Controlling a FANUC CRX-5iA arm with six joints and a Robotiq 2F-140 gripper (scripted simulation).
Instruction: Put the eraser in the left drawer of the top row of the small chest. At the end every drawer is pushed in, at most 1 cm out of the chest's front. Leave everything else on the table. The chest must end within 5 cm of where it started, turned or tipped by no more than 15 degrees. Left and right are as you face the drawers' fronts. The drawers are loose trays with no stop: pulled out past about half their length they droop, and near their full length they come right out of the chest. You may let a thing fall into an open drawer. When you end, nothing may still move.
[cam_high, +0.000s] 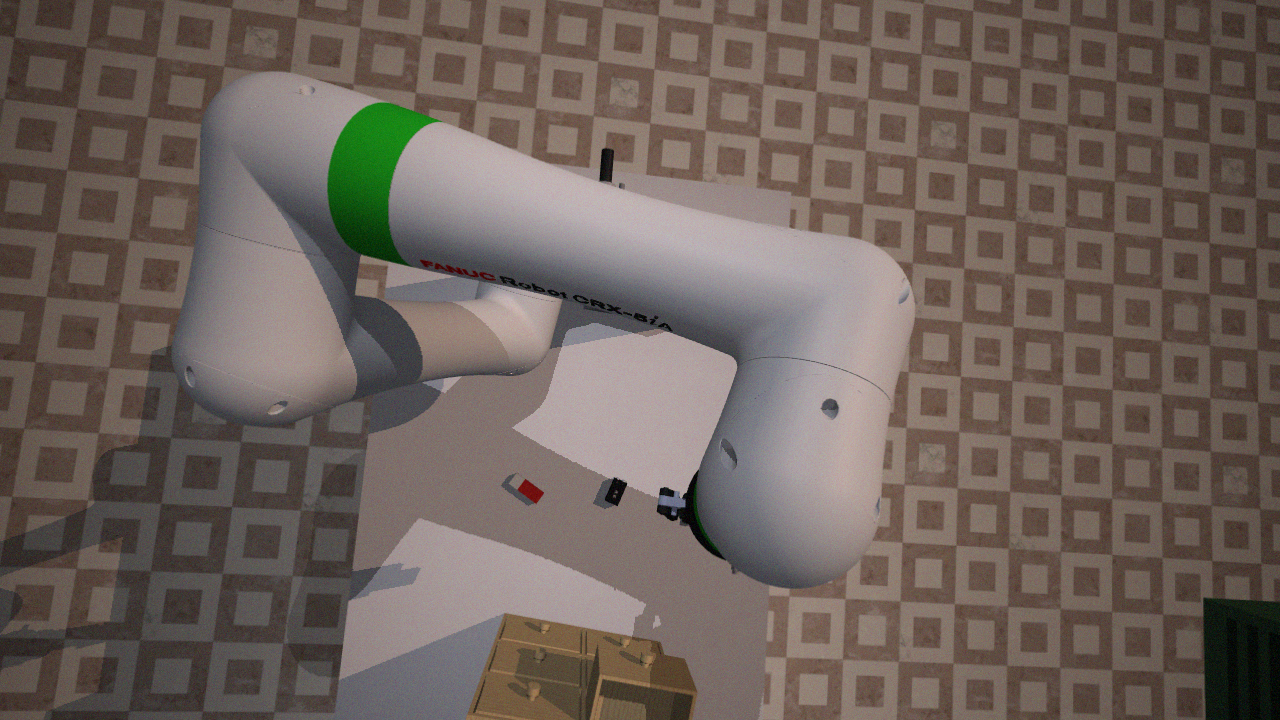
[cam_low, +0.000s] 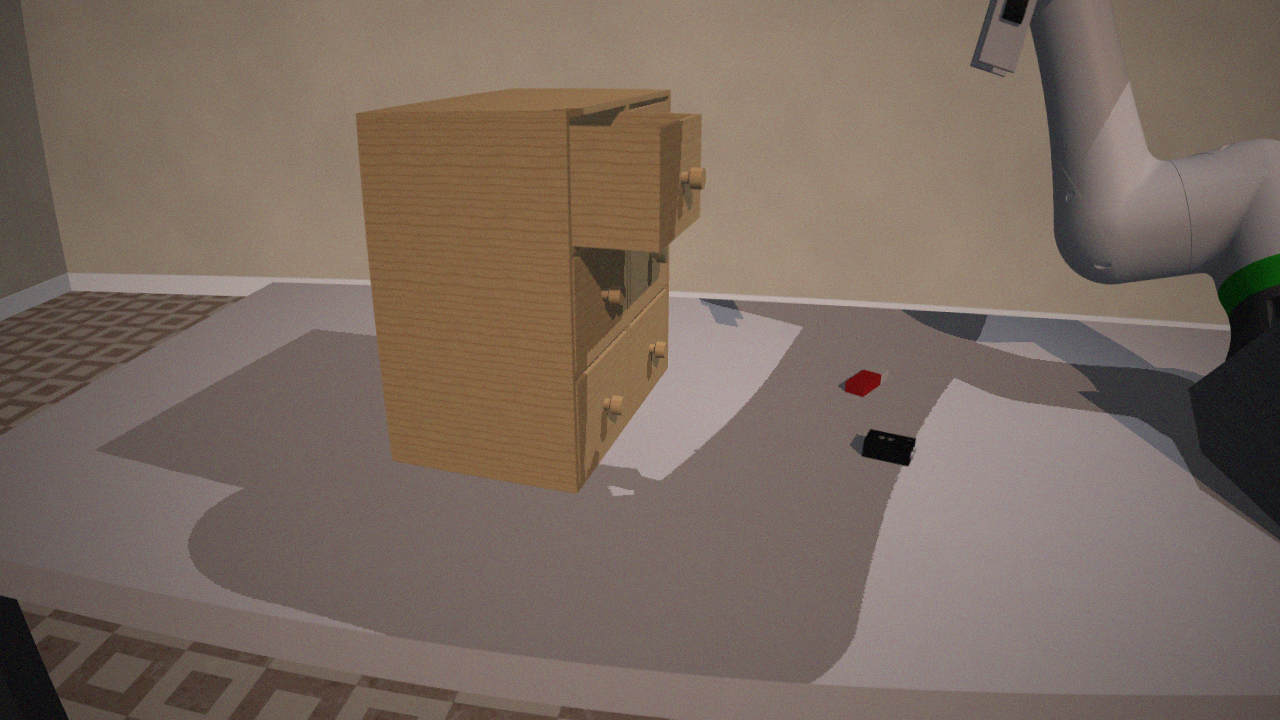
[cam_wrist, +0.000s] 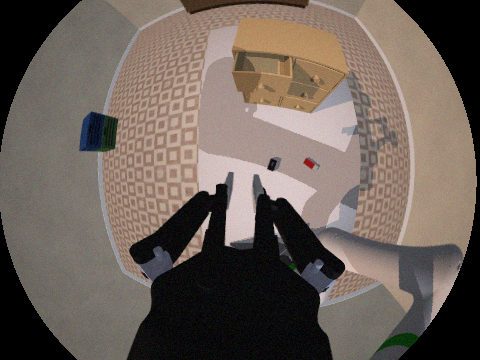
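My hand is 39 cm above the eraser, 26 cm to the left of it and 4 cm short of it. Round my hand: small black block: 39 cm below, 8 cm to the right, 3 cm ahead.
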